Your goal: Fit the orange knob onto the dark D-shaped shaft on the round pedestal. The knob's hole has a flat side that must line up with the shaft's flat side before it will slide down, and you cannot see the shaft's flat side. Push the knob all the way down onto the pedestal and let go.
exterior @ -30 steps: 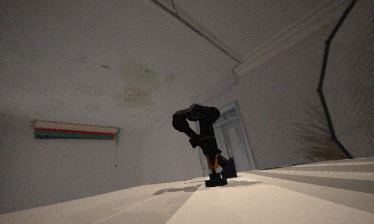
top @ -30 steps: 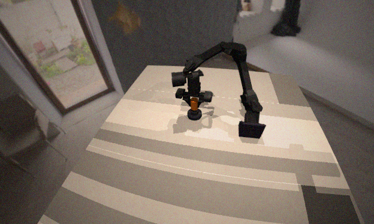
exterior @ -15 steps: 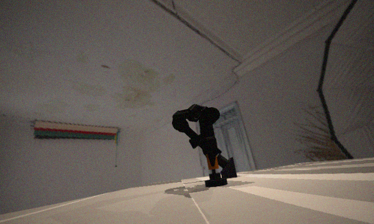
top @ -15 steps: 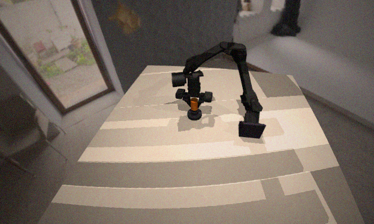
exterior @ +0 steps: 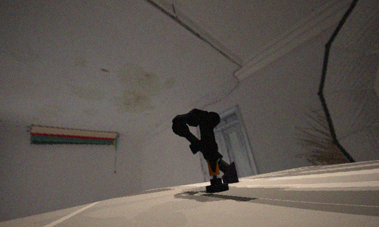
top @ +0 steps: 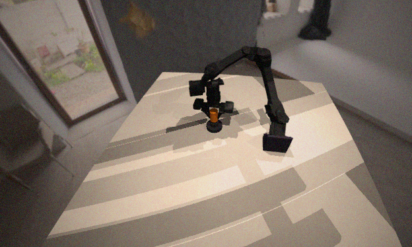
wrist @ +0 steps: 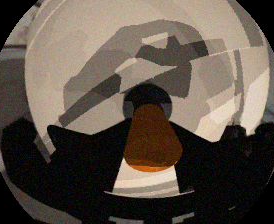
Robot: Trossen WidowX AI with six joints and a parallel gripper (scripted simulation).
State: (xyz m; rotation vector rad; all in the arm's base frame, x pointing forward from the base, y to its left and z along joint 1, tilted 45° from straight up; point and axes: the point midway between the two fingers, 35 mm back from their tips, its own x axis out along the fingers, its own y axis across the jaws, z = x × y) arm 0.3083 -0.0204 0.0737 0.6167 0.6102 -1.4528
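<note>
Now: the round dark pedestal 30 mm below my gripper tip. From my gripper tip the other things lie so: orange knob: 20 mm above.
</note>
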